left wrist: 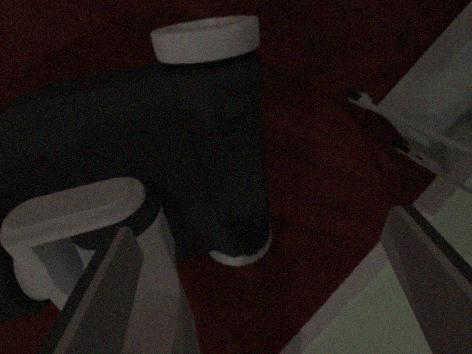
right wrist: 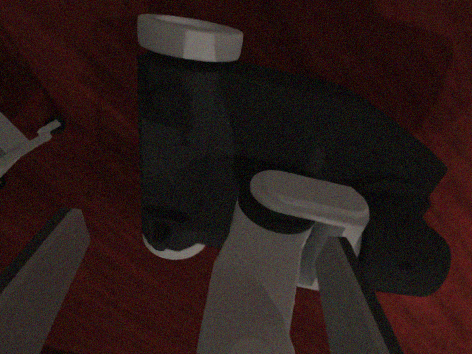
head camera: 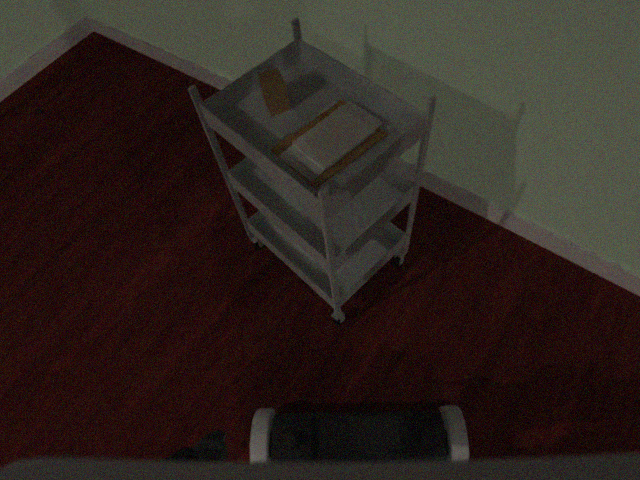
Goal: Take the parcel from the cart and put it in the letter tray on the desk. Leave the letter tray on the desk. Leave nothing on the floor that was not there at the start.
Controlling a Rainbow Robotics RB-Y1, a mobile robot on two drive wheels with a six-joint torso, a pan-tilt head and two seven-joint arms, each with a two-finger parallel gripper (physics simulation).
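Seen in the pictures: left gripper, fingertip midpoint: (left wrist: 259, 232); right gripper, fingertip midpoint: (right wrist: 206, 238); robot's base, origin of the base link: (head camera: 357, 447).
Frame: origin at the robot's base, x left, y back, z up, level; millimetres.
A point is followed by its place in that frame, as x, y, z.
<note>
The grey three-shelf cart (head camera: 329, 248) @[51, -380, 561] (left wrist: 430, 75) @[129, -468, 189] (right wrist: 17, 150) @[43, -388, 183] stands near the wall. On its top shelf, in the head view, a pale flat box (head camera: 338, 136) @[21, -608, 687] lies between brown strips. A small orange-brown block (head camera: 275, 93) @[169, -719, 730] is farther back on the same shelf, at the picture's left. I cannot tell surely which of the two is the parcel. My left gripper (left wrist: 259, 232) @[254, 81, 590] is open and empty, with its fingers wide apart. My right gripper (right wrist: 206, 238) @[-257, 145, 579] is also open and empty. Both are away from the things on the cart. The desk and letter tray do not show.
My dark base (head camera: 356, 434) @[2, -16, 192] (left wrist: 215, 150) @[76, 35, 191] (right wrist: 185, 125) @[-129, 34, 212] with white wheels is at the bottom of the head view, apart from the cart. The green wall (head camera: 558, 77) @[-546, -792, 676] with a pale skirting board (head camera: 558, 242) @[-732, -644, 68] runs behind the cart. The floor (head camera: 129, 284) @[836, -563, 0] is dark red wood.
</note>
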